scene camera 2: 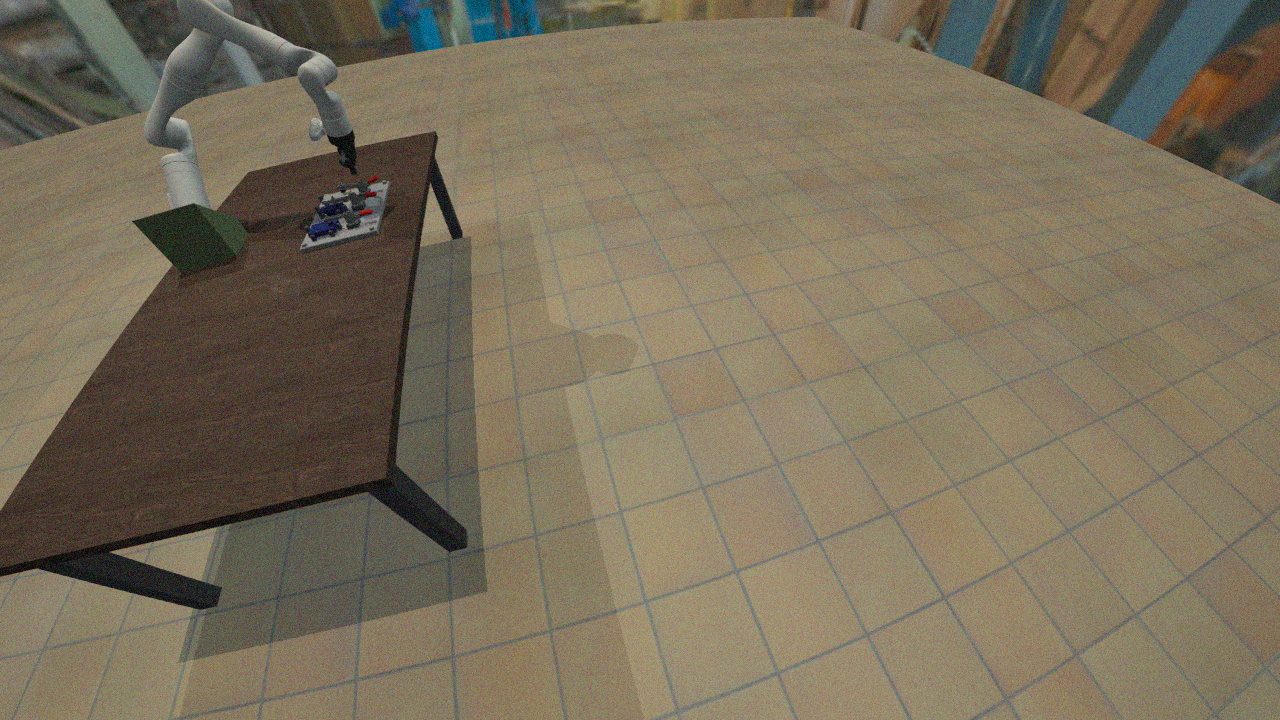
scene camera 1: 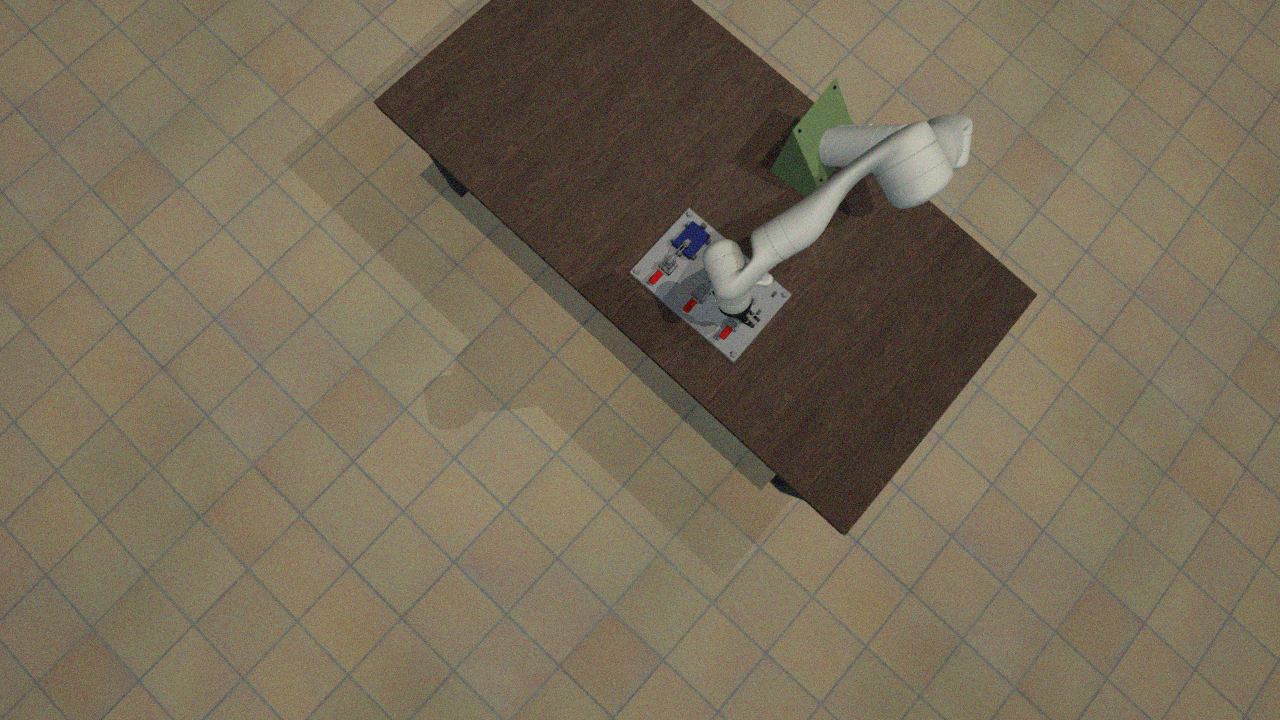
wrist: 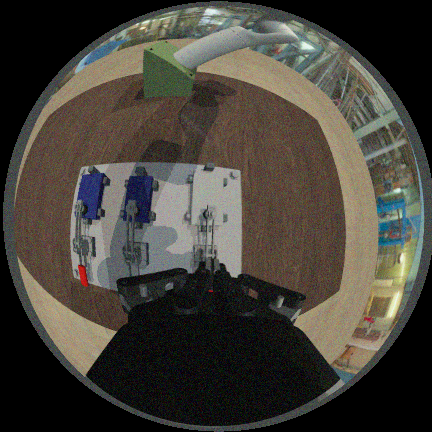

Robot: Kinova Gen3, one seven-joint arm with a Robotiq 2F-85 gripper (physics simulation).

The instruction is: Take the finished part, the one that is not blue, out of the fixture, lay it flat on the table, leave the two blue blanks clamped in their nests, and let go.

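Frame: origin at the arm's base, x right, y up, z back, level; millimetres.
Seen in the pictures: gripper, fingertip midpoint: (scene camera 2: 355, 174) (wrist: 211, 265); arm's base at its link origin: (scene camera 2: 196, 221) (scene camera 1: 830, 146) (wrist: 183, 60).
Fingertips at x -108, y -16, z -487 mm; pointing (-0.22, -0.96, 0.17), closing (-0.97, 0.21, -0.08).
Pixels of each thing's middle, then the offset from my fingertips to it. Level surfaces: height alone.
- finished part at the middle of its body: (wrist: 206, 196) (scene camera 1: 758, 295) (scene camera 2: 336, 196) dx -4, dy -61, dz +96 mm
- fixture plate at the middle of its body: (wrist: 139, 227) (scene camera 1: 710, 283) (scene camera 2: 348, 213) dx +105, dy -79, dz +42 mm
- brown table at its surface level: dy -87 mm
The finished part (wrist: 208, 190), a pale, nearly white block, lies in the right-hand nest of the fixture plate (scene camera 1: 747, 344) (scene camera 2: 338, 241) (wrist: 170, 200) in the wrist view. The tip of its toggle clamp (wrist: 207, 215) shows over the part's near end; whether it presses on it I cannot tell. Two blue blanks sit in the other nests under their clamps: the left one (scene camera 1: 694, 235) (scene camera 2: 323, 230) (wrist: 92, 192) and the middle one (scene camera 2: 331, 209) (wrist: 139, 192). My gripper (scene camera 1: 754, 317) (scene camera 2: 354, 171) (wrist: 211, 265) is shut and empty, above the handle side of the right-hand clamp. The clamp's handle is hidden behind it in the wrist view.
Red clamp handles (scene camera 1: 656, 277) (scene camera 2: 366, 213) (wrist: 83, 275) stand along the plate's near side. A green wedge-shaped block (scene camera 1: 805, 143) (scene camera 2: 192, 237) (wrist: 167, 72) stands by the arm's base. The fixture lies near one long edge of the brown table (scene camera 1: 572, 134) (scene camera 2: 268, 358) (wrist: 285, 200).
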